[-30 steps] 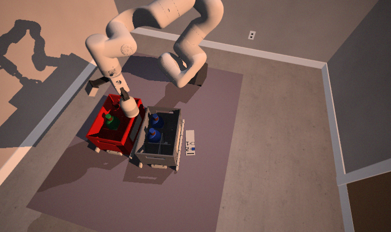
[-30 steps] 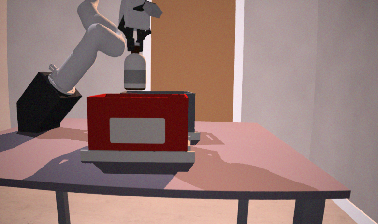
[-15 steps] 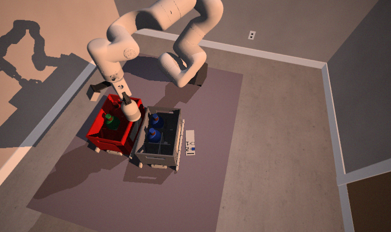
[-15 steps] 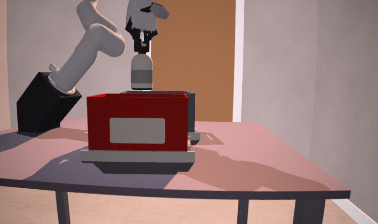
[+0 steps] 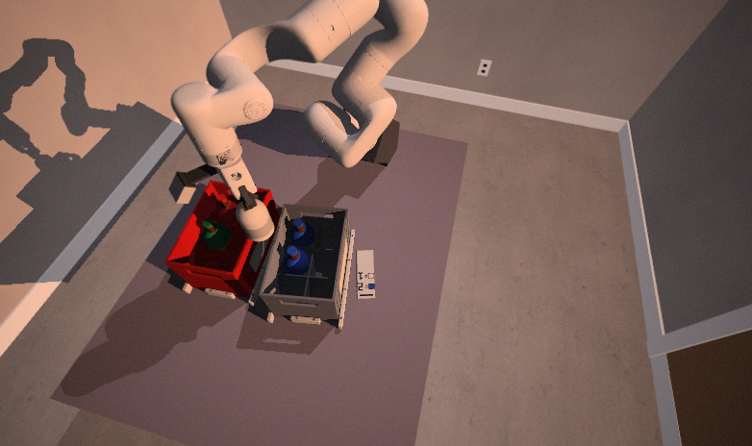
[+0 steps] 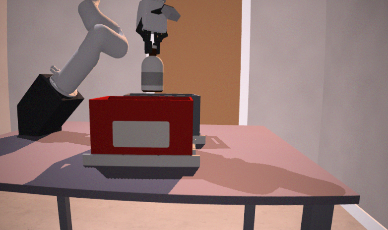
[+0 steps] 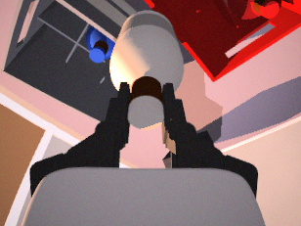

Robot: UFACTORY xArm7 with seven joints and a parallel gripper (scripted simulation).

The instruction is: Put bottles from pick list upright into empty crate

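The white bottle lies 7 cm below my hand. Round my hand: red crate (2 cm behind, 12 cm to the right, 25 cm below); green bottle (3 cm behind, 16 cm to the right, 25 cm below); grey crate (4 cm ahead, 13 cm to the left, 25 cm below).
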